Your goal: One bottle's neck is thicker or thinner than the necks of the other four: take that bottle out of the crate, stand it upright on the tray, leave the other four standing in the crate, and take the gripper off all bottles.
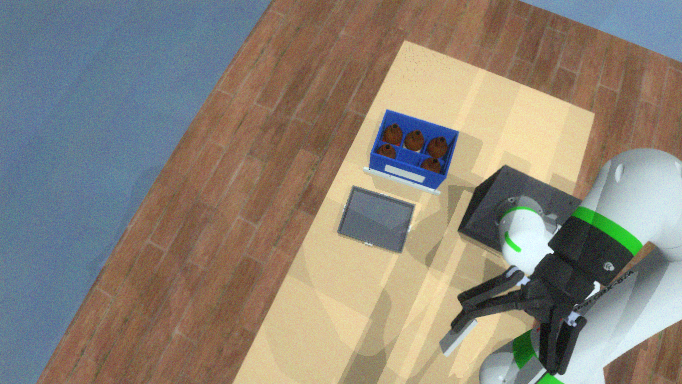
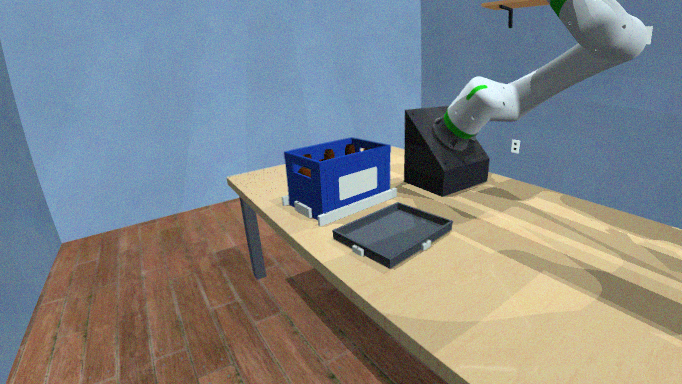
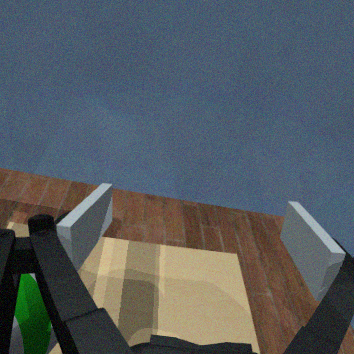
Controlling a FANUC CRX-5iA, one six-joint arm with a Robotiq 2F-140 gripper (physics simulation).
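Places are measured from the arm's base along level axes (x ahead, y left, z up), in millimetres.
Pixels of known places: gripper, fingertip midpoint: (image 1: 476, 372) (image 3: 197, 211); arm's base, link origin: (image 1: 517, 215) (image 2: 449, 135).
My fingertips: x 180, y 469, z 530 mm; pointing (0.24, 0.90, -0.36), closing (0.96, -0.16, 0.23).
For each thing: its top centre in the pictures, then the offset to it from my fingertips. "pt": a spot on its surface instead.
- blue crate, top centre: (image 2: 337, 148) (image 1: 415, 142) 229 mm ahead, 574 mm right, 531 mm down
- middle bottle, top centre: (image 2: 328, 149) (image 1: 417, 132) 235 mm ahead, 618 mm right, 543 mm down
- dark grey tray, surface spot: (image 2: 392, 230) (image 1: 378, 216) pt 246 mm ahead, 310 mm right, 701 mm down
- pale rail, top centre: (image 2: 360, 200) (image 1: 401, 179) 221 mm ahead, 476 mm right, 676 mm down
A blue crate (image 1: 435, 181) (image 2: 304, 187) stands on the table with five brown bottles upright in it. Three stand in the far row: left bottle (image 1: 393, 135), middle bottle (image 1: 414, 141), right bottle (image 1: 438, 148). Two stand in the row nearer the tray: left bottle (image 1: 386, 152), right bottle (image 1: 431, 165), with an empty compartment between them. The necks are too small and blurred to compare. The dark grey tray (image 1: 377, 220) (image 2: 392, 230) is empty beside the crate. My gripper (image 1: 499, 356) (image 3: 197, 211) is open and empty, well away from crate and tray.
A pale rail (image 1: 401, 180) (image 2: 357, 207) runs along the crate's tray side. Small pale blocks touch the tray's edges. The black sloped robot base (image 1: 480, 205) (image 2: 425, 165) stands right of the crate. A wooden shelf (image 2: 517, 4) is on the back wall.
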